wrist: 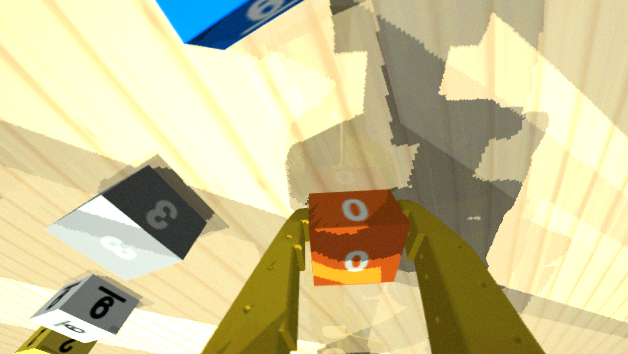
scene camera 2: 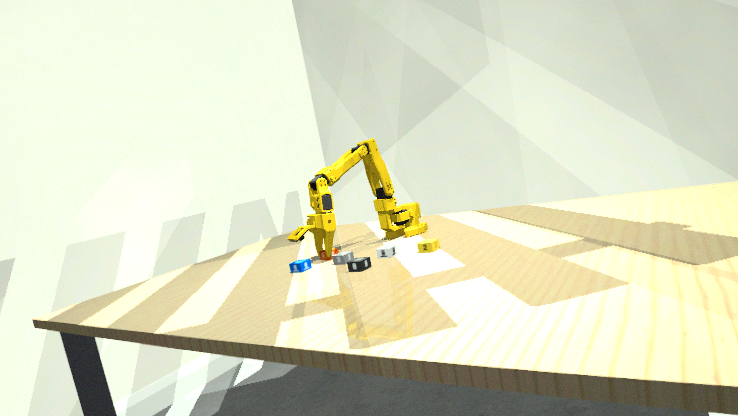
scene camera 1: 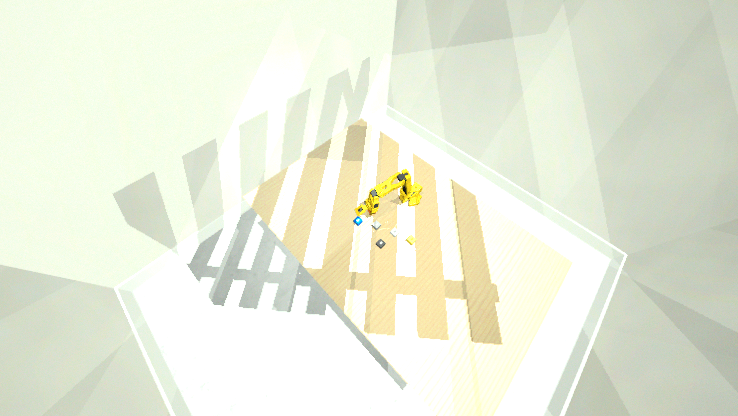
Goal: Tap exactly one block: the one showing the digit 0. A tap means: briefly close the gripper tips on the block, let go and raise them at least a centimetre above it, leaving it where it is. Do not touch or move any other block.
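The orange block showing 0 [wrist: 356, 240] [scene camera 2: 335, 251] stands on the table between my jaws, and its 0 reads on two faces in the wrist view. My gripper [wrist: 355, 216] [scene camera 2: 325, 254] is shut on it, with one jaw pressed to its left side and the other to its right side. In scene camera 2 the jaws point down at table level and partly cover the block. The orange block does not show clearly in scene camera 1, where the arm is over that spot.
A grey block with 3 [wrist: 127, 225] [scene camera 2: 342, 258] [scene camera 1: 376, 225] stands close by. A blue block [wrist: 225, 20] [scene camera 2: 299, 266] [scene camera 1: 357, 220], a black block [scene camera 2: 359, 264] [scene camera 1: 380, 243], a white block [wrist: 85, 309] [scene camera 2: 386, 252] and a yellow block [scene camera 2: 428, 245] [scene camera 1: 410, 239] stand around.
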